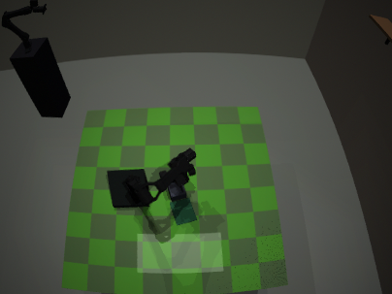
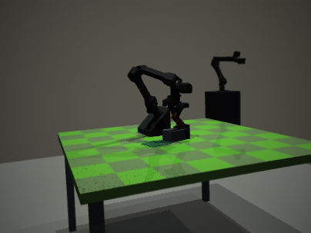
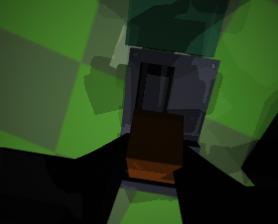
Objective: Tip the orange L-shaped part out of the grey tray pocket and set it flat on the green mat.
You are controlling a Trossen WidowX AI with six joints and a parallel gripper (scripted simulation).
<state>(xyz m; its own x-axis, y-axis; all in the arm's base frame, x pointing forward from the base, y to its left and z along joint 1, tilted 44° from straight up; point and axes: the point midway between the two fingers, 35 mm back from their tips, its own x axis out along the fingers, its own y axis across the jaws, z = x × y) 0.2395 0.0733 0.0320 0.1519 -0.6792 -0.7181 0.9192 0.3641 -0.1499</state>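
The green mat lies 150 mm below my gripper tip, 140 mm to the right of it and 40 mm ahead of it. Round my gripper tip: orange L-shaped part: 30 mm to the left, 30 mm below, 30 mm behind.
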